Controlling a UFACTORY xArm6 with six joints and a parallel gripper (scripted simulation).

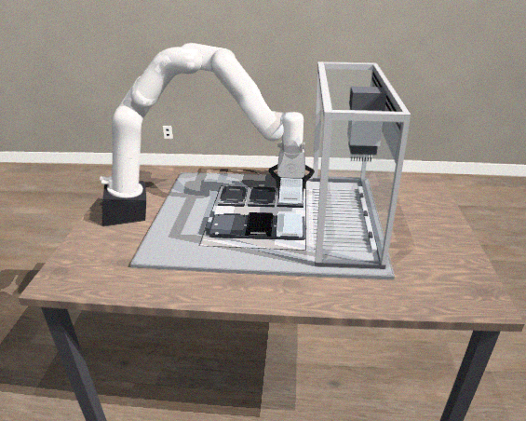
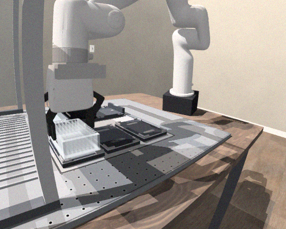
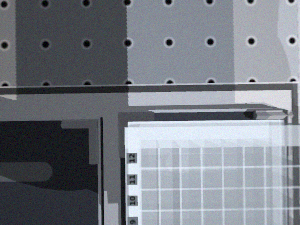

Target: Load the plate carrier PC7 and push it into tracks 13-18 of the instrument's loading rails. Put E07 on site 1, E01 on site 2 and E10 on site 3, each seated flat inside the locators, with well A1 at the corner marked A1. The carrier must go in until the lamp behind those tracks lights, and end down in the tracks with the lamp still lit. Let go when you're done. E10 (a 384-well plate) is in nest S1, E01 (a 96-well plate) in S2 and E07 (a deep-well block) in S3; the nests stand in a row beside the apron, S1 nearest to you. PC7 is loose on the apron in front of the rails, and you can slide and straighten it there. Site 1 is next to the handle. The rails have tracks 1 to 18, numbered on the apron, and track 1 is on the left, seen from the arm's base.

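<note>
Now: the deep-well block E07 1 cm below my hand. From my hand the other things lie so: nest S2: 11 cm behind, 4 cm below, 1 cm to the left; corner mark: 16 cm behind, 4 cm to the right, 4 cm below; 384-well plate E10: 21 cm to the right, 3 cm below, 3 cm behind.
</note>
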